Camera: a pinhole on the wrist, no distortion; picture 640 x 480 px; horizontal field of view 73.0 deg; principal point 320.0 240.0 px. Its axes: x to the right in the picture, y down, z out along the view. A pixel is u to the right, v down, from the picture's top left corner.
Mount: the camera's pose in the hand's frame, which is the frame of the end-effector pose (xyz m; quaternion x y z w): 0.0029 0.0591 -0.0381 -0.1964 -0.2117 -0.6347 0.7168
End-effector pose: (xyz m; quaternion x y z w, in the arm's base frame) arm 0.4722 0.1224 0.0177 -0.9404 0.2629 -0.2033 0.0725
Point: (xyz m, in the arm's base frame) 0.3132 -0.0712 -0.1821
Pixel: 119.2 122.7
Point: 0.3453 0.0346 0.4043
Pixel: behind the camera
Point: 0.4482 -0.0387 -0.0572
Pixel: 207.8 396.6
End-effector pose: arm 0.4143 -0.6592 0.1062 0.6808 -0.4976 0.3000 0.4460
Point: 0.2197 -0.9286 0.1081
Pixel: 369.1 320.5
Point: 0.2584 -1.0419 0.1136
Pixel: 449.9 372.7
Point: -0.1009 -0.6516 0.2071
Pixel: outside the picture
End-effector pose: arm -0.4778 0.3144 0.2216 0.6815 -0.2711 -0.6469 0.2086
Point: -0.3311 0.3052 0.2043
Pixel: behind the camera
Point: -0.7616 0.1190 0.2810
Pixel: 378.9 350.9
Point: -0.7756 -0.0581 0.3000
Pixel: 249.7 451.0
